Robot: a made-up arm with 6 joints.
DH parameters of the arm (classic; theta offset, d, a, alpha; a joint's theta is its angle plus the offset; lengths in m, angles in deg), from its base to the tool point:
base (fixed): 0 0.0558 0 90
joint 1: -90 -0.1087 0.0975 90
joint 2: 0 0.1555 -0.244 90
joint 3: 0 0.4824 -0.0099 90
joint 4: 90 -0.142 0.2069 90
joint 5: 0 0.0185 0.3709 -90
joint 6: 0 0.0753 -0.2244 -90
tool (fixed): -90 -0.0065 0 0
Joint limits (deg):
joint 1: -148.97..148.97
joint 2: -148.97..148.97
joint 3: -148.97..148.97
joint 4: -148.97..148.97
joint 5: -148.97..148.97
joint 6: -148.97..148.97
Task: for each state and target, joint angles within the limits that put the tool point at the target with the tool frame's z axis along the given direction. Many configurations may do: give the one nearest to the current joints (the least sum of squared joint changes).
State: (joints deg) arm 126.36 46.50 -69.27 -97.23 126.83 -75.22
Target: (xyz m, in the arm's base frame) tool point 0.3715 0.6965 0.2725 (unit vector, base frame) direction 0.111 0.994 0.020
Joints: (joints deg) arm 134.64 47.91 -73.95 -113.34 129.42 -54.78
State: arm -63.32 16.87 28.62 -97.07 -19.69 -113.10
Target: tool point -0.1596 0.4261 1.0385 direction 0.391 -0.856 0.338
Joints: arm -122.43 36.98 29.44 -91.81 -21.11 -138.98
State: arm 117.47 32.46 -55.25 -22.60 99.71 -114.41
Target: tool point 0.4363 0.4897 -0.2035 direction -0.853 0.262 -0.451
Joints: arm 109.51 64.20 -105.11 -5.26 138.00 -95.89
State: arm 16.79 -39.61 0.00 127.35 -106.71 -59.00
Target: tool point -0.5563 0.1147 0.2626 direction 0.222 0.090 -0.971
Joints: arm 12.59 -45.07 -18.13 133.92 -109.16 -14.34
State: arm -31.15 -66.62 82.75 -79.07 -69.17 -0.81
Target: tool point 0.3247 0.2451 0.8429 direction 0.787 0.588 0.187
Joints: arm -46.14 -43.00 108.91 -59.24 -55.92 -16.55
